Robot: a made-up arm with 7 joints.
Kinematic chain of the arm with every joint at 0, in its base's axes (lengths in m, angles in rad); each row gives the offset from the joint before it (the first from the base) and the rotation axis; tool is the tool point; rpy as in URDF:
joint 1: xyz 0 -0.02 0.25 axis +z
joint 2: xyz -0.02 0 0.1 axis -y
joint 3: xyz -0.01 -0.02 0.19 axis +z
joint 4: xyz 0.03 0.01 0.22 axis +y
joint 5: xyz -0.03 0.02 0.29 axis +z
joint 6: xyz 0 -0.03 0.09 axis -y
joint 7: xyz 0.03 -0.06 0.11 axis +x
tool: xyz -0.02 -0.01 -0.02 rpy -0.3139 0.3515 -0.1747
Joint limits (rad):
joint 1: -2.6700..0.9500
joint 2: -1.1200..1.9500
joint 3: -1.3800..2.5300
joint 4: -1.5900..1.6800
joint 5: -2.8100..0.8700
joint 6: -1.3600..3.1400
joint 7: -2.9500..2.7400
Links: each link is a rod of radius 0.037 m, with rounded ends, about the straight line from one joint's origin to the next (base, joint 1, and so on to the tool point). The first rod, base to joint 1, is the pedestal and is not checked.
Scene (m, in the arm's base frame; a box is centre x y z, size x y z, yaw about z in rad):
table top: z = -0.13
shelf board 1: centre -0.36 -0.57 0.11 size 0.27 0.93 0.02 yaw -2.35
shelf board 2: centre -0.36 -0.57 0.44 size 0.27 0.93 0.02 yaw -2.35
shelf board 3: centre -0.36 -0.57 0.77 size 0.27 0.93 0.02 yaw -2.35
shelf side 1: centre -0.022 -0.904 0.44 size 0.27 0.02 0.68 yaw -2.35
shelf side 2: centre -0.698 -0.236 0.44 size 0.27 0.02 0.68 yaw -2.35
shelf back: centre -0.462 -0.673 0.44 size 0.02 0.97 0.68 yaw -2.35
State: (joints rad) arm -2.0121 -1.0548 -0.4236 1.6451 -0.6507 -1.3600 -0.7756
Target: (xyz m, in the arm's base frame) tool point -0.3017 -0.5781 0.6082
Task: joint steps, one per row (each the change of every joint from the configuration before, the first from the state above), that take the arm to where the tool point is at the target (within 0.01 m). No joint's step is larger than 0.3 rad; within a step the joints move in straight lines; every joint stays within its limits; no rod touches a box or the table.
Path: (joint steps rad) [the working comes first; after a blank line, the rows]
Joints at the target: -1.6483 -0.6447 -0.3195 1.2601 -0.8011 -1.3513 -0.7595
Straight joint move there: touches shelf board 2.

1: 0.2848 0.0783 0.0534 0.0058 0.1670 0.0574 -0.0198
2: 0.2849 0.0782 0.0534 0.0058 0.1669 0.0575 -0.0199
3: 0.2848 0.0783 0.0534 0.0059 0.1670 0.0574 -0.0198
4: 0.2849 0.0783 0.0534 0.0058 0.1669 0.0574 -0.0199
5: 0.2848 0.0782 0.0535 0.0058 0.1670 0.0574 -0.0198
6: 0.2848 0.0783 0.0534 0.0058 0.1669 0.0575 -0.0198
7: -0.2690 -0.0119 -0.0433 -0.0840 -0.2304 -0.0672 0.0270
8: -0.2691 -0.0119 -0.0433 -0.0840 -0.2304 -0.0672 0.0270
9: -0.2690 -0.0119 -0.0432 -0.0839 -0.2305 -0.0671 0.0270
10: -0.2691 -0.0119 -0.0433 -0.0840 -0.2304 -0.0672 0.0271
11: -0.2690 -0.0119 -0.0433 -0.0840 -0.2304 -0.0672 0.0270

